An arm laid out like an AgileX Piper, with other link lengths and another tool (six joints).
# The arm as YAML. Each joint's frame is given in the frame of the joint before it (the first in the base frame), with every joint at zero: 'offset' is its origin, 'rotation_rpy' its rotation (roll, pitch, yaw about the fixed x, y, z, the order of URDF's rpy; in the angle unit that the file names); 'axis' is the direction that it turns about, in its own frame. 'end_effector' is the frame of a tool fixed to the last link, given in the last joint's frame.
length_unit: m
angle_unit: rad
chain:
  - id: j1
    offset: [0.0, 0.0, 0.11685]
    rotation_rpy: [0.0, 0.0, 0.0]
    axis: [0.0, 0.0, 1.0]
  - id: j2
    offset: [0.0, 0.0, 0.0]
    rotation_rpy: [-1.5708, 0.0, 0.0]
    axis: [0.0, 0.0, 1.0]
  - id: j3
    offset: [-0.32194, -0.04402, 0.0]
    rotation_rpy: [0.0, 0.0, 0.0]
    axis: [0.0, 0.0, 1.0]
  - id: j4
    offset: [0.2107, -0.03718, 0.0]
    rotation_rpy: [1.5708, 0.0, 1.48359]
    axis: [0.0, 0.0, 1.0]
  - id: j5
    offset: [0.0, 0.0, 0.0]
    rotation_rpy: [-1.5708, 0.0, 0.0]
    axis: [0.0, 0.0, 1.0]
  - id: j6
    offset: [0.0, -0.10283, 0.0]
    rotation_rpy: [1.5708, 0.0, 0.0]
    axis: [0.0, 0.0, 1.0]
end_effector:
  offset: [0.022, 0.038, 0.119]
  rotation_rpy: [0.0, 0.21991, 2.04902]
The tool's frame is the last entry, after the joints.
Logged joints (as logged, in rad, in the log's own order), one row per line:
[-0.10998, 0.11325, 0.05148, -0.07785, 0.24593, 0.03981]
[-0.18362, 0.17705, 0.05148, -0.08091, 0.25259, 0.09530]
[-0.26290, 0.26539, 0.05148, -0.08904, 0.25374, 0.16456]
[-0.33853, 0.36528, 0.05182, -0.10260, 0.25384, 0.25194]
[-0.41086, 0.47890, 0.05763, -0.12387, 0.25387, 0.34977]
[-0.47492, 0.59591, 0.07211, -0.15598, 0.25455, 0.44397]
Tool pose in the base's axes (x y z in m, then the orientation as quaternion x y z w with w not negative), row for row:
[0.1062, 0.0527, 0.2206, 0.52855, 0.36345, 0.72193, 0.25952]
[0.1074, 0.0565, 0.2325, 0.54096, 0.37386, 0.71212, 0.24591]
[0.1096, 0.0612, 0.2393, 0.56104, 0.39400, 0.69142, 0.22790]
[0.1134, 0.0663, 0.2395, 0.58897, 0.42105, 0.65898, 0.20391]
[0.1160, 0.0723, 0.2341, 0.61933, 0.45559, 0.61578, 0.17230]
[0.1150, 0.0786, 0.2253, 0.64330, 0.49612, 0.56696, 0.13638]
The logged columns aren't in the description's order. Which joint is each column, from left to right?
Columns, left to right: j3, j5, j1, j6, j4, j2.
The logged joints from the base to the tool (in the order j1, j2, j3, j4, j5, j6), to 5 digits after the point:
[0.05148, 0.03981, -0.10998, 0.24593, 0.11325, -0.07785]
[0.05148, 0.09530, -0.18362, 0.25259, 0.17705, -0.08091]
[0.05148, 0.16456, -0.26290, 0.25374, 0.26539, -0.08904]
[0.05182, 0.25194, -0.33853, 0.25384, 0.36528, -0.10260]
[0.05763, 0.34977, -0.41086, 0.25387, 0.47890, -0.12387]
[0.07211, 0.44397, -0.47492, 0.25455, 0.59591, -0.15598]

